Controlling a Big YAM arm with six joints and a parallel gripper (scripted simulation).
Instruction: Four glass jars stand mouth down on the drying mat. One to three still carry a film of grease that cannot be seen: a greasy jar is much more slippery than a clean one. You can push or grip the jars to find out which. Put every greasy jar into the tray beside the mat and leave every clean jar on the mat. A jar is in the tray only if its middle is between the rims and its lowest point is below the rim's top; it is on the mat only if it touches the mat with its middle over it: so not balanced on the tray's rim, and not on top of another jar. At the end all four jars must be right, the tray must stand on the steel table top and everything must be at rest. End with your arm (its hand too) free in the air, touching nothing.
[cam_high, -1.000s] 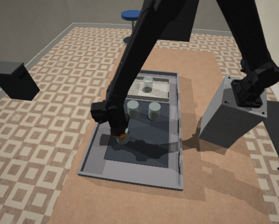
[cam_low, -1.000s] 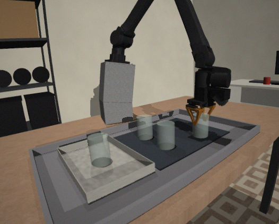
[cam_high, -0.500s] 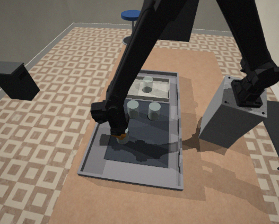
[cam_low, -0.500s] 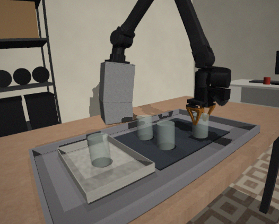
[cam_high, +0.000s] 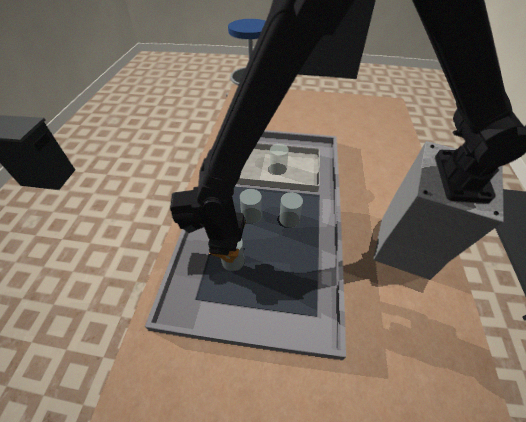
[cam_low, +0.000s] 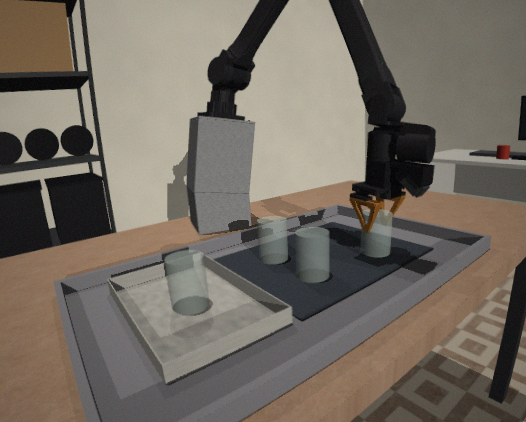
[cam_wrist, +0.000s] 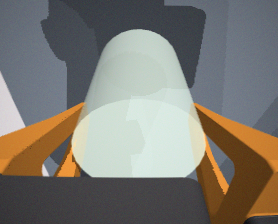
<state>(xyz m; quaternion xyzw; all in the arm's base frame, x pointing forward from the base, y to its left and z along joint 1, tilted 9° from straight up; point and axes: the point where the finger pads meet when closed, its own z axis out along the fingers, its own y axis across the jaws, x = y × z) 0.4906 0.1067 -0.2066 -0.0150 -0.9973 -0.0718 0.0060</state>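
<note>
Right now the dark drying mat is 80 mm to the right of my hand, 80 mm behind it and 70 mm below it. The rest, counted from my hand: pale tray: 400 mm to the right, 90 mm behind, 60 mm below; then rimmed steel table top: 190 mm to the right, 70 mm below, 70 mm behind.
</note>
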